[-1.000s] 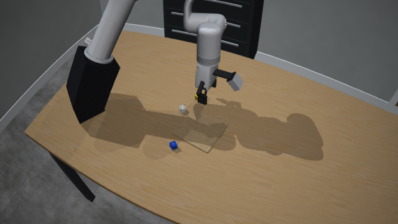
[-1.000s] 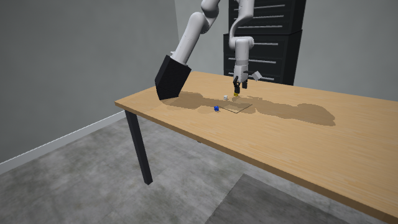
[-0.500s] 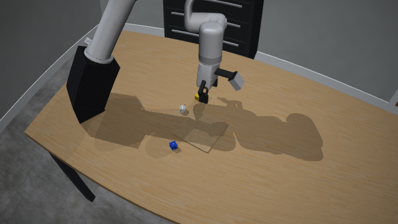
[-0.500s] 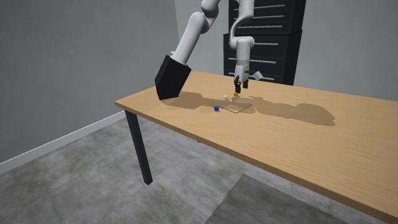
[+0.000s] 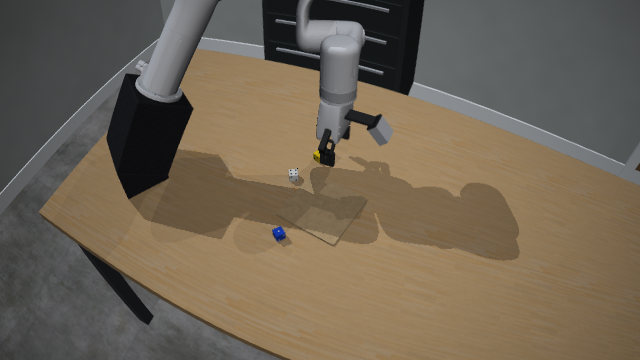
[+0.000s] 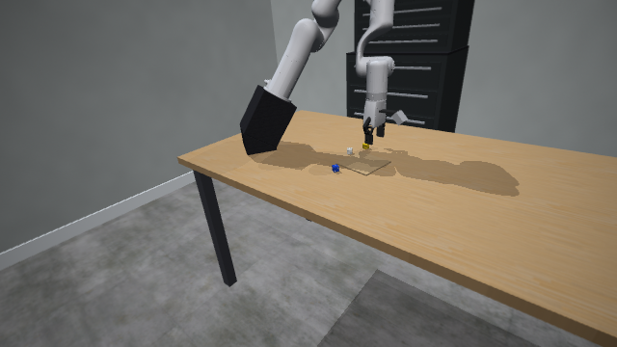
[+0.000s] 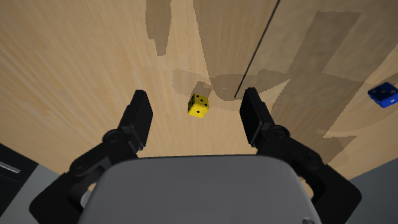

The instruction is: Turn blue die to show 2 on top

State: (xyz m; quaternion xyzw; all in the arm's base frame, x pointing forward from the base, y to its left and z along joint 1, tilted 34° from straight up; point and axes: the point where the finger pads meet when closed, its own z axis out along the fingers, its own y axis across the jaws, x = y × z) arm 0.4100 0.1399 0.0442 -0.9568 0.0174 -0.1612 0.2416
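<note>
Now: hand 40 mm past the yellow die and 40 mm above it. Also, from my hand: blue die: 10 mm behind, 230 mm to the right, 40 mm below; then white die: 60 mm behind, 80 mm to the right, 40 mm below; then mat: 30 mm ahead, 130 mm to the right, 50 mm below.
</note>
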